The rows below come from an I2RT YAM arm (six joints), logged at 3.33 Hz.
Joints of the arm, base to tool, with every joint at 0 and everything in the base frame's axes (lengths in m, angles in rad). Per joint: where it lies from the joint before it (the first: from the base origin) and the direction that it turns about. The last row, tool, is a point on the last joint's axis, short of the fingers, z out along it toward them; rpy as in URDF.
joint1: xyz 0 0 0.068 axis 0 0 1
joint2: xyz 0.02 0.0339 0.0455 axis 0 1 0
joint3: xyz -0.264 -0.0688 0 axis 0 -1 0
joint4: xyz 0.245 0.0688 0.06 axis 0 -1 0
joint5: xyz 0.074 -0.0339 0.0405 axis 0 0 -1
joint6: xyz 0.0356 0 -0.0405 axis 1 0 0
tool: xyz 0 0 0 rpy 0 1.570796 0
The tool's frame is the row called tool.
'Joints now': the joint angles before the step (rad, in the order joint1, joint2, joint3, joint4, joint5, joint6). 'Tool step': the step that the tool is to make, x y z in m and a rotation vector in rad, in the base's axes. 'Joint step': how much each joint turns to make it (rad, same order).
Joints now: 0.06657, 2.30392, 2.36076, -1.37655, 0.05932, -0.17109
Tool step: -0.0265, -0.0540, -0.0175, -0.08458, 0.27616, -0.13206
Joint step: -0.11248, -0.00309, -0.06452, -0.21667, 0.08316, 0.01112
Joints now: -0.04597, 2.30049, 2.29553, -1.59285, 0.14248, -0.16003
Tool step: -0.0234, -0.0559, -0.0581, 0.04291, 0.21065, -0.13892
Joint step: -0.13693, -0.00022, -0.24490, 0.03067, -0.01869, 0.00001
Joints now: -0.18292, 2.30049, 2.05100, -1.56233, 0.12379, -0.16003
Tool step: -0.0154, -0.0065, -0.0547, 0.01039, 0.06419, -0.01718
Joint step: -0.02222, -0.00001, -0.22665, 0.16219, 0.00346, -0.00429
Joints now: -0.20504, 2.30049, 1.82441, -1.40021, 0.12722, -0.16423
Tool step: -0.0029, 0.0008, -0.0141, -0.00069, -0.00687, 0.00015
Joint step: 0.00041, 0.00015, -0.05673, 0.06374, -0.00077, 0.00003
